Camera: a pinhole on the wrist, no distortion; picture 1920 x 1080 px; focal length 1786.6 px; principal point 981.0 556.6 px. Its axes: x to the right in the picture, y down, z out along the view. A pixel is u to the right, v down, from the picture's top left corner.
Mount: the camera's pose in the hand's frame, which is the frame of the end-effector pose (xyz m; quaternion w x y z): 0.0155 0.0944 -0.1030 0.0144 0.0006 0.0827 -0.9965
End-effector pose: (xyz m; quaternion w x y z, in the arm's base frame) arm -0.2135 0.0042 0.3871 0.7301 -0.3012 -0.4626 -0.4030
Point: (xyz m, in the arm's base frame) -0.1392 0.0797 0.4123
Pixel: 938.7 186.0
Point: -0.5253 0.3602 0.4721
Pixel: 1373.2 849.8
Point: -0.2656 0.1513 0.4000
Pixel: 1418.5 721.8
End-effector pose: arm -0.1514 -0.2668 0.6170 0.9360 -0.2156 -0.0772 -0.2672
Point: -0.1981 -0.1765 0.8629
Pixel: 1148.8 913.4
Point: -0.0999 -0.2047 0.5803
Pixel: 1173.3 368.8
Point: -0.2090 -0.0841 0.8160
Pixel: 1456.7 527.5
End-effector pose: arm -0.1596 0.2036 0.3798 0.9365 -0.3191 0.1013 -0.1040
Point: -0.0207 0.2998 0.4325
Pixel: 334.8 539.2
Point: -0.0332 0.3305 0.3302
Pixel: outside the picture
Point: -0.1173 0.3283 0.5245
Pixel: 1134.8 735.9
